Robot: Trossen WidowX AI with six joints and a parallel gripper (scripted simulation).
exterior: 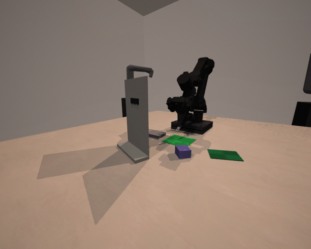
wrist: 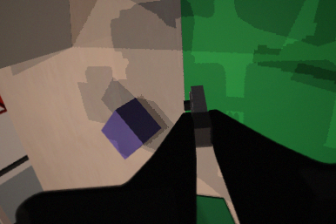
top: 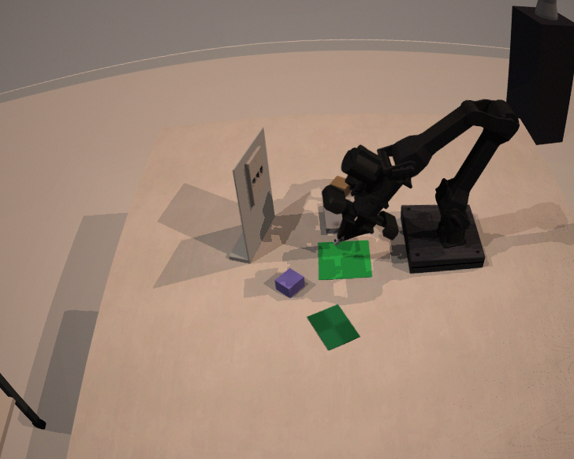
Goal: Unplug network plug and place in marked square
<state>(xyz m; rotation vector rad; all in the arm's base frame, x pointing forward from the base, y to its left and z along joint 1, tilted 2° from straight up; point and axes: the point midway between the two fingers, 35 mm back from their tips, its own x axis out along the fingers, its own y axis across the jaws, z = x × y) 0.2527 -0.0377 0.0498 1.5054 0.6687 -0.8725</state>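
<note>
The bright green square lies 7 cm below my gripper tip and 1 cm behind it. Also, from my gripper tip: grey network plug (right at my gripper tip); then flat grey block (14 cm to the right, 6 cm below, 3 cm behind); then purple cube (13 cm ahead, 5 cm to the left, 5 cm below).
</note>
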